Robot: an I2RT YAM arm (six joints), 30 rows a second.
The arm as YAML. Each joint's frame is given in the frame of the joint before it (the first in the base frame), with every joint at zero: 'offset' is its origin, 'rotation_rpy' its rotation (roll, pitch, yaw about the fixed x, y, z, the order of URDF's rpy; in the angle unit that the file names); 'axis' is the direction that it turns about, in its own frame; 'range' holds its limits. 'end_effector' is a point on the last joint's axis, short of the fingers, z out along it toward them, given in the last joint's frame.
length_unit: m
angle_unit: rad
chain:
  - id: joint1
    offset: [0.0, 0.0, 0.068]
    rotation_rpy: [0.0, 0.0, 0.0]
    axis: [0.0, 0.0, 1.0]
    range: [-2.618, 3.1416]
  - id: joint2
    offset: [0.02, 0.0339, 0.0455]
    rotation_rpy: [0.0, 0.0, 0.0]
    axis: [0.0, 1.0, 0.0]
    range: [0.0, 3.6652]
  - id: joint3
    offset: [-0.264, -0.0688, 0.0]
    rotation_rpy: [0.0, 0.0, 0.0]
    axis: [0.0, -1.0, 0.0]
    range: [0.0, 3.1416]
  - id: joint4
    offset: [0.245, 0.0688, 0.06]
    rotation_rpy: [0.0, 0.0, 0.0]
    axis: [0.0, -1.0, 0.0]
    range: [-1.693, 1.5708]
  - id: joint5
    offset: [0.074, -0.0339, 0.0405]
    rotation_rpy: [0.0, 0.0, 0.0]
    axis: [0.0, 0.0, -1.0]
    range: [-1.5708, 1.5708]
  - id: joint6
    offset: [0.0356, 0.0, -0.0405]
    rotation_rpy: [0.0, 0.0, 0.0]
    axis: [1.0, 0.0, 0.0]
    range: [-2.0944, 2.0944]
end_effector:
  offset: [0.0, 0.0, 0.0]
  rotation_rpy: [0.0, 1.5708, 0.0]
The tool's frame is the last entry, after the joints.
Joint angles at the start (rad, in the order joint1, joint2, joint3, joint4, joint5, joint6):
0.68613 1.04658 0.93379 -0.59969 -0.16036 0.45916
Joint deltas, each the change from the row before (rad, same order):
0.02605 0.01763 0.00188 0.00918 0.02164 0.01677
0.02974 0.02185 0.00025 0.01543 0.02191 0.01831
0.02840 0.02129 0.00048 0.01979 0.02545 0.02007
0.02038 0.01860 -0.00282 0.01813 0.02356 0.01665
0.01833 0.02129 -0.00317 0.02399 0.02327 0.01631
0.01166 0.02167 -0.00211 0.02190 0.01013 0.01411
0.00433 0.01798 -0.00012 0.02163 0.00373 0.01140
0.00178 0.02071 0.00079 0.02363 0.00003 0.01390
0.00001 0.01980 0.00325 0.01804 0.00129 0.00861
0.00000 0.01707 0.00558 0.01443 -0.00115 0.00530
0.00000 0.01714 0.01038 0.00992 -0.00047 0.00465
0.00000 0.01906 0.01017 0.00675 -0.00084 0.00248
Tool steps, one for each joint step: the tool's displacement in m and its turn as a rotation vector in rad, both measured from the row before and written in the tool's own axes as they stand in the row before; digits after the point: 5 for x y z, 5 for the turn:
0.00114 0.00425 0.00522 0.00585 0.00718 0.00085
0.00161 0.00501 0.00670 0.00366 0.00782 -0.00040
0.00121 0.00511 0.00641 0.00512 0.00057 0.00143
0.00148 0.00321 0.00602 0.00941 -0.00039 0.00340
0.00110 0.00309 0.00673 0.00884 -0.00394 0.00414
0.00071 0.00223 0.00652 0.00238 0.00110 0.00641
-0.00062 0.00133 0.00509 -0.00142 -0.00317 0.00840
-0.00105 0.00102 0.00572 -0.00310 -0.00236 0.01260
-0.00137 0.00067 0.00509 0.00024 -0.00195 0.00856
-0.00167 0.00104 0.00399 -0.00260 -0.00178 0.00521
-0.00243 0.00156 0.00333 -0.00218 -0.00234 0.00455
-0.00190 0.00120 0.00398 0.00053 0.00224 0.00255

